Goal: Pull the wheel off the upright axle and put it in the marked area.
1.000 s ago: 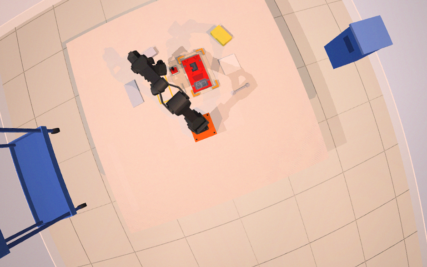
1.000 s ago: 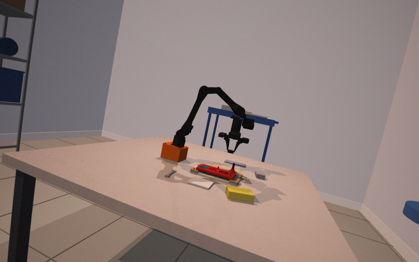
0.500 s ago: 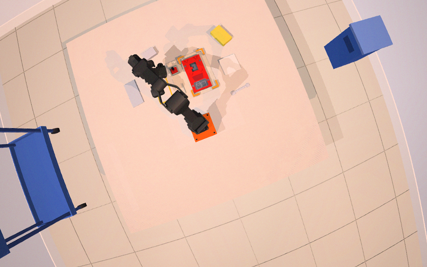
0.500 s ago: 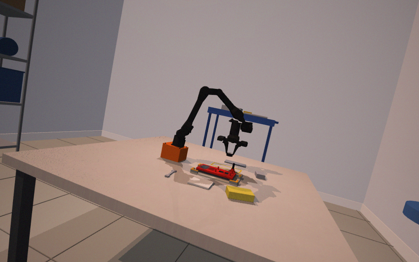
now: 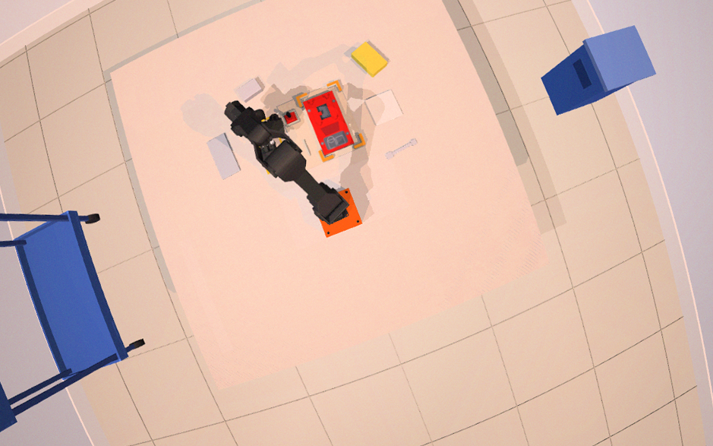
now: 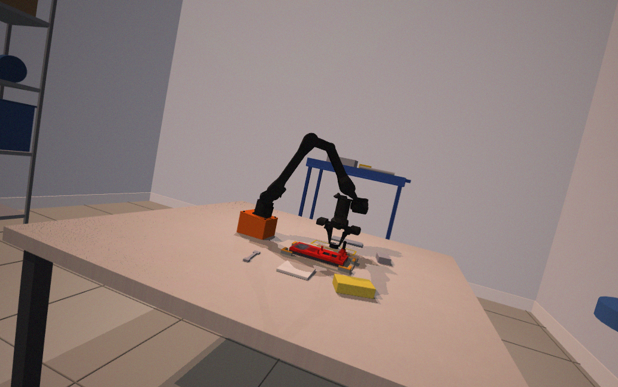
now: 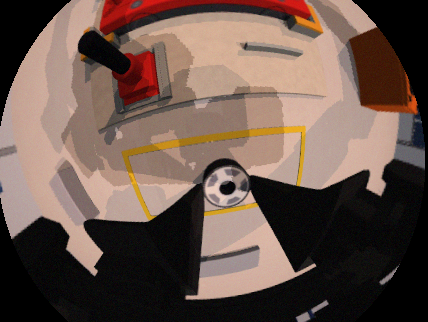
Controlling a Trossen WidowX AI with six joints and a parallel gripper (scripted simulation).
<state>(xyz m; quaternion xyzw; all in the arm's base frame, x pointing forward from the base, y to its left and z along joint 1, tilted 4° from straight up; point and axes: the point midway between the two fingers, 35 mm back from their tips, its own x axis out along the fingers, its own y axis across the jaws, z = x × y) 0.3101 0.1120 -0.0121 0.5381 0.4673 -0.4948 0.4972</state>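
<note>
Right now the grey wheel is right at my gripper tip. Also, from my gripper tip: white plate: 41 cm to the right, 5 cm behind, 1 cm below; then axle block: 10 cm to the right, 5 cm ahead, 2 cm above; then wrench: 40 cm to the right, 21 cm behind, 1 cm below.
</note>
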